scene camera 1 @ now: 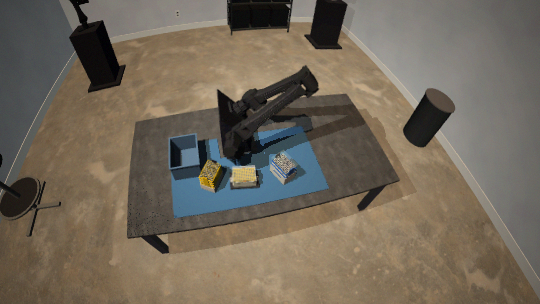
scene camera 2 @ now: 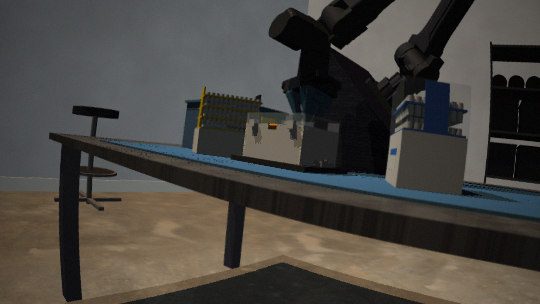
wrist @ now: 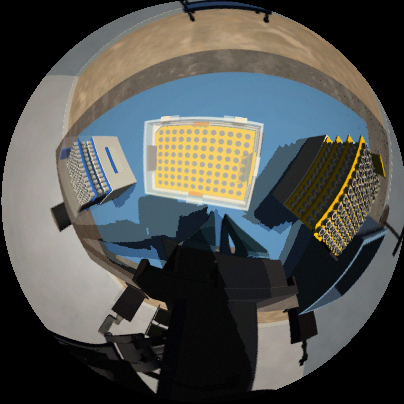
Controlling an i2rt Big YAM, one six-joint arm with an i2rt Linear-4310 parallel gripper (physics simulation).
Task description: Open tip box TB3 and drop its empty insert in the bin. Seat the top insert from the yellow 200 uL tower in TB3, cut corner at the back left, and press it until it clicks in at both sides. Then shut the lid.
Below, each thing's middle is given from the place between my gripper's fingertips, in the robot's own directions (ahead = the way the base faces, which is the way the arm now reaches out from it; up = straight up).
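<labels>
Clear lid (wrist: 213, 160): 7 cm ahead of my hand, 2 cm to the left of it, 1 cm above it. Distances from my hand to the blue-and-white tip tower (scene camera 2: 430, 120): 8 cm ahead, 23 cm to the left; to the blue bin (scene camera 1: 184, 158): 11 cm behind, 28 cm to the right.
</labels>
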